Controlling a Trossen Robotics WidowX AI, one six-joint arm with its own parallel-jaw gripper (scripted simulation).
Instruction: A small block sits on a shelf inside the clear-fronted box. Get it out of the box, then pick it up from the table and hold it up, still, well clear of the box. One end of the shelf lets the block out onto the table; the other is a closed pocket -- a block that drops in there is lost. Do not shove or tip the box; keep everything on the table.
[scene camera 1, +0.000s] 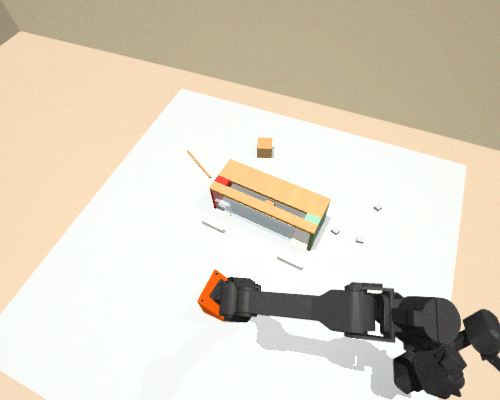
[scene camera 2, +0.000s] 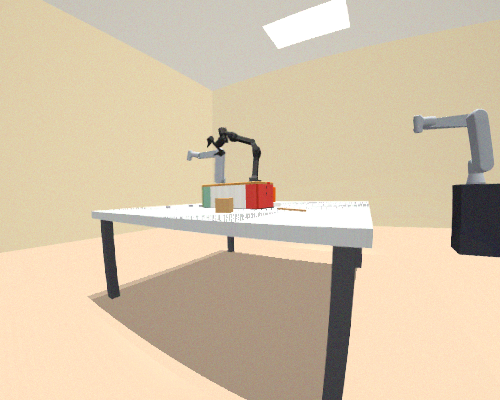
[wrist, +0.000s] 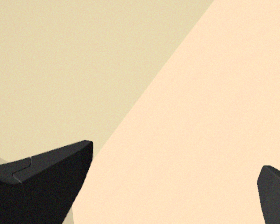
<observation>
In view: my gripper (scene camera 1: 482, 384) and a box (scene camera 1: 239, 190).
The box shows as well in scene camera 2 (scene camera 2: 251, 195). My gripper shows as well in the wrist view (wrist: 179, 164). The wrist view does not show the box: it is out of frame.
</observation>
